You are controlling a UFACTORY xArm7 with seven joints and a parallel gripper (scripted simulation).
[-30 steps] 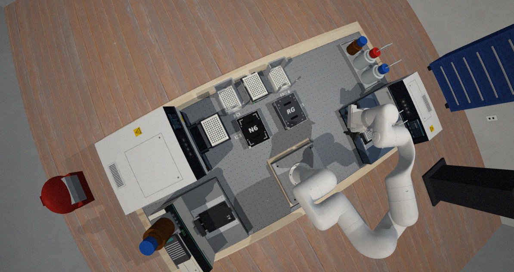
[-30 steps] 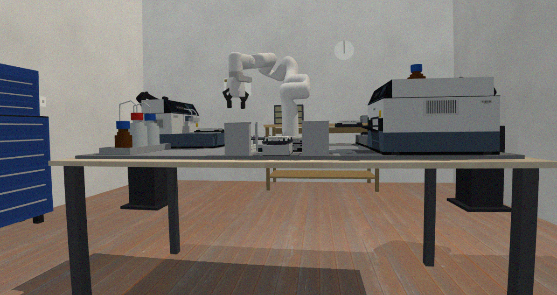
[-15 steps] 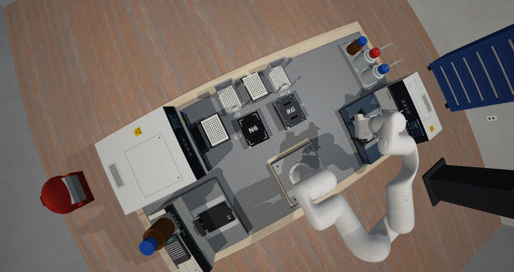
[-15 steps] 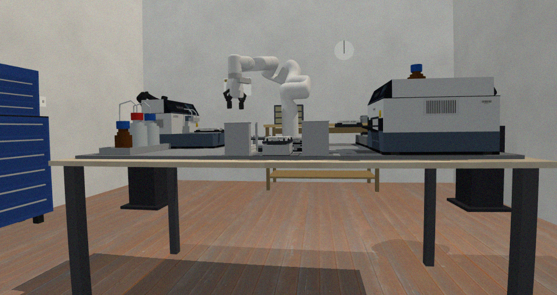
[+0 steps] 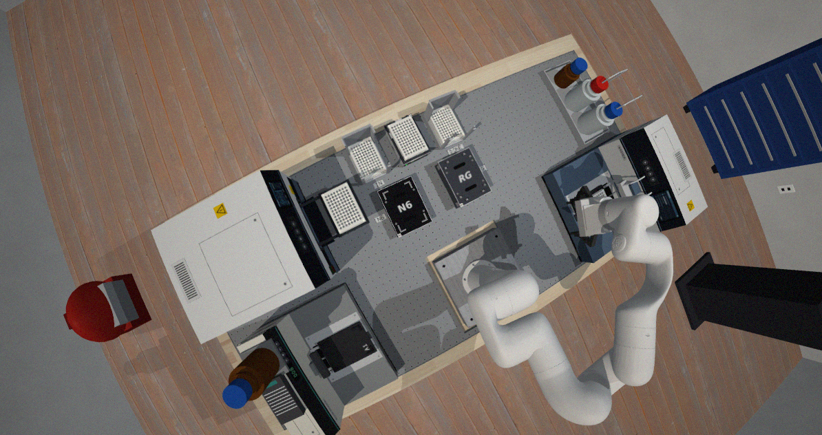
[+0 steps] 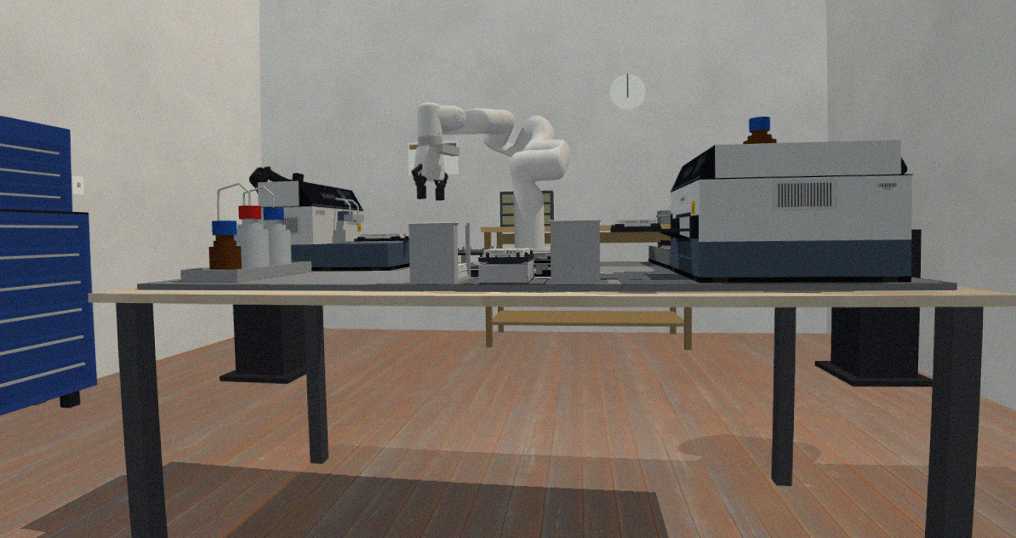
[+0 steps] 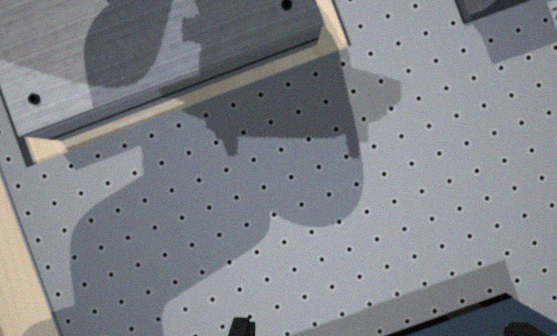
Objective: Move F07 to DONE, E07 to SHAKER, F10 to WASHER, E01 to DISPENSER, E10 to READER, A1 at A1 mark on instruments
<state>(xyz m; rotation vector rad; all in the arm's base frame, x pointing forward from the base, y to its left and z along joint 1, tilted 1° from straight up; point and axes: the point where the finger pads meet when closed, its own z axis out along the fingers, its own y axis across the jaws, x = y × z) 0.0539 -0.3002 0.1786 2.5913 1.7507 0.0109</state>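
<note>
The washer nest is 18 cm to the right of my hand, 13 cm below it and 5 cm behind it. Also, from my hand: blue washer base (21 cm to the right, 18 cm below, 5 cm behind); then regrip nest RG (26 cm ahead, 19 cm to the left, 17 cm below); then A1 mark (25 cm to the left, 19 cm ahead, 16 cm below).
</note>
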